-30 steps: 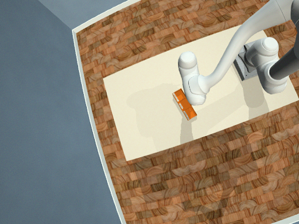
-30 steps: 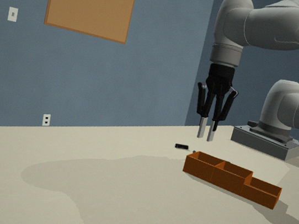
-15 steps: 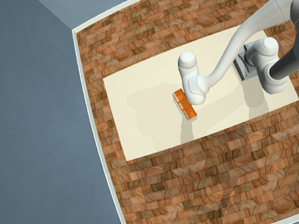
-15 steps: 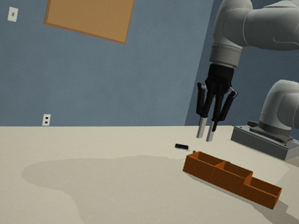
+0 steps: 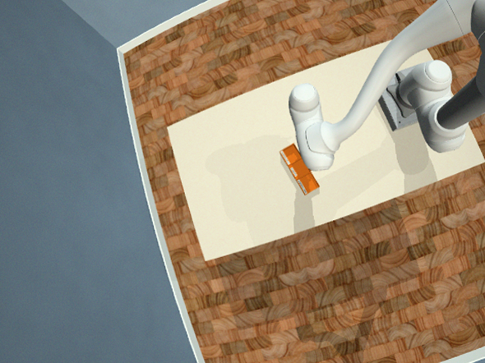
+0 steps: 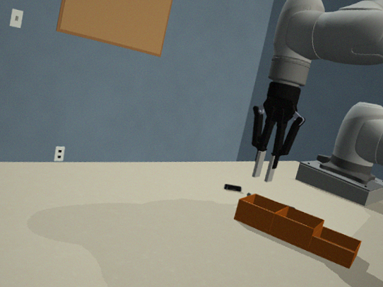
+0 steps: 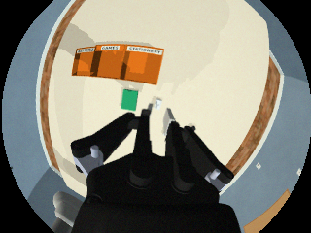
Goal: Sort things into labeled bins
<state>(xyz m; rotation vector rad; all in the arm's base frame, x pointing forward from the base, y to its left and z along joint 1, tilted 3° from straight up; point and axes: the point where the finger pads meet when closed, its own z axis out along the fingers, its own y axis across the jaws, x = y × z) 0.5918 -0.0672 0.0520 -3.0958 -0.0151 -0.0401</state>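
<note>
The white thing lies 10 cm below my hand. The rest, counted from my hand: green flat thing: 10 cm below, 7 cm to the left, 1 cm behind; then tiny pale thing: 10 cm below, 6 cm behind, 4 cm to the right; then black piece: 10 cm to the right, 10 cm below, 5 cm behind.
</note>
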